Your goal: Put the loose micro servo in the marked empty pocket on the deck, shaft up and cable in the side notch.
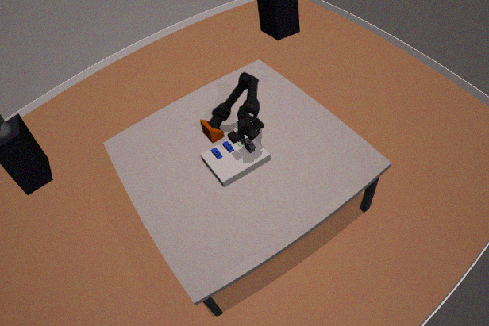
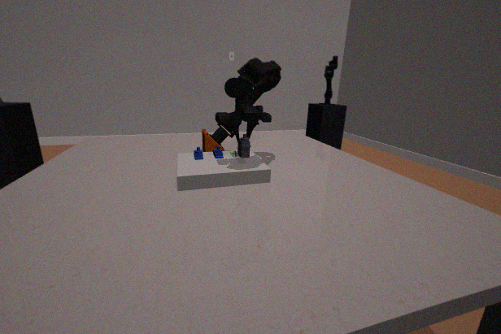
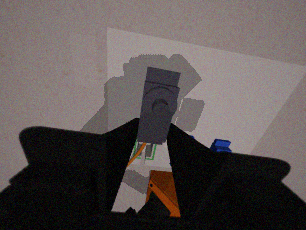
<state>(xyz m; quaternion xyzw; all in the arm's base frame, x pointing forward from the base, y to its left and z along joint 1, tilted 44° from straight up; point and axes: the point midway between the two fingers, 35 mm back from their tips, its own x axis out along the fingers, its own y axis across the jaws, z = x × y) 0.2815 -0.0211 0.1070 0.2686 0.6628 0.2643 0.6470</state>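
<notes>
Right now my gripper tip is 10 cm above the white deck, 7 cm to the left of it and 1 cm short of it.
</notes>
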